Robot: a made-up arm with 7 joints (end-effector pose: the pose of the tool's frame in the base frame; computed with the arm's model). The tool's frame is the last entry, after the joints.
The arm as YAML. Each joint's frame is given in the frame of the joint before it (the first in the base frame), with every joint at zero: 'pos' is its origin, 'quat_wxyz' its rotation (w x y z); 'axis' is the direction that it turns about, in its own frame. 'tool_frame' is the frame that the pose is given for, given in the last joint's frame.
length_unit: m
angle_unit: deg
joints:
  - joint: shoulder
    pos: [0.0, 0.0, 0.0]
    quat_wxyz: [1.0, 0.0, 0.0, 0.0]
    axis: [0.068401, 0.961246, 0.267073]
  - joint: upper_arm
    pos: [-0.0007, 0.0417, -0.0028]
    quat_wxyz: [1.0, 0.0, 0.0, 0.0]
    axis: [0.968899, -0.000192, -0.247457]
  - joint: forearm
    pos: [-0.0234, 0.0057, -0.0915]
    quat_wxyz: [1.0, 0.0, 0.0, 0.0]
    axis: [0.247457, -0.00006, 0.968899]
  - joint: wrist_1
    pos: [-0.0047, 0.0, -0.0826]
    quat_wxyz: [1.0, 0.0, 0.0, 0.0]
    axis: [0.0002, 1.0, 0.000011]
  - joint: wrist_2
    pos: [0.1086, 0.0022, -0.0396]
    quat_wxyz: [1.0, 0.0, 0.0, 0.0]
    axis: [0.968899, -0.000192, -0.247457]
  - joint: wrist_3
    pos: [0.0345, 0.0, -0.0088]
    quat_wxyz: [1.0, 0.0, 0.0, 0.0]
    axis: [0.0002, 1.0, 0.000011]
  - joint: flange
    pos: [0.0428, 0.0, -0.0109]
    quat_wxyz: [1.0, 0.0, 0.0, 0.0]
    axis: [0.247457, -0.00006, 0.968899]
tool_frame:
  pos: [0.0, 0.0, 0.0]
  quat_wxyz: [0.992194, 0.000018, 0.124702, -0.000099]
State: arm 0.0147 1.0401 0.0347 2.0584 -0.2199 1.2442 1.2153
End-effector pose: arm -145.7 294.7 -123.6 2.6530 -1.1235 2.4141
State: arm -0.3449 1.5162 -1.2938 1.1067 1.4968 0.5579 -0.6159
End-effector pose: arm 92.4 379.2 -92.9 -2.2487 -0.3038 1.1726
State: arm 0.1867 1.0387 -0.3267 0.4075 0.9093 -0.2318 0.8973
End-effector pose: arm 74.3 240.2 -240.0 1.7790 0.1349 -0.2677
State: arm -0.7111 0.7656 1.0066 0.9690 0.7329 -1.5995 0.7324
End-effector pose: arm 195.8 275.2 -91.4 -0.1801 -1.4961 1.1435
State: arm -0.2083 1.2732 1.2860 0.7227 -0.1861 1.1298 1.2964
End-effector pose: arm 57.8 382.6 1.0 0.6439 0.0051 2.6796
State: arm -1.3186 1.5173 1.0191 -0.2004 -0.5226 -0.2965 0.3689
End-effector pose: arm -38.6 186.1 199.8 -2.5386 -0.5868 3.1340
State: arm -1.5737 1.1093 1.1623 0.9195 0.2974 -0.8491 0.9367
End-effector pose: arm 158.8 323.3 123.0 -1.4302 -0.0769 2.4515
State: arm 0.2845 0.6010 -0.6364 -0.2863 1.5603 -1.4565 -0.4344
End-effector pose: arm -2.0 23.2 -221.4 0.9975 0.5388 -2.4693
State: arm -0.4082 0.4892 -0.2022 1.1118 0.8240 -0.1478 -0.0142
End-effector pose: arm 158.6 175.0 -306.6 1.4849 0.8854 0.2091
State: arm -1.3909 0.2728 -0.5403 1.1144 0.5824 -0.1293 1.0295
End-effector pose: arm 367.0 -11.0 -81.5 1.1489 -0.9150 -0.0537
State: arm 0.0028 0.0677 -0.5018 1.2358 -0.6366 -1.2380 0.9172
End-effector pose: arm 7.9 49.4 -340.1 0.1848 0.2628 1.0625
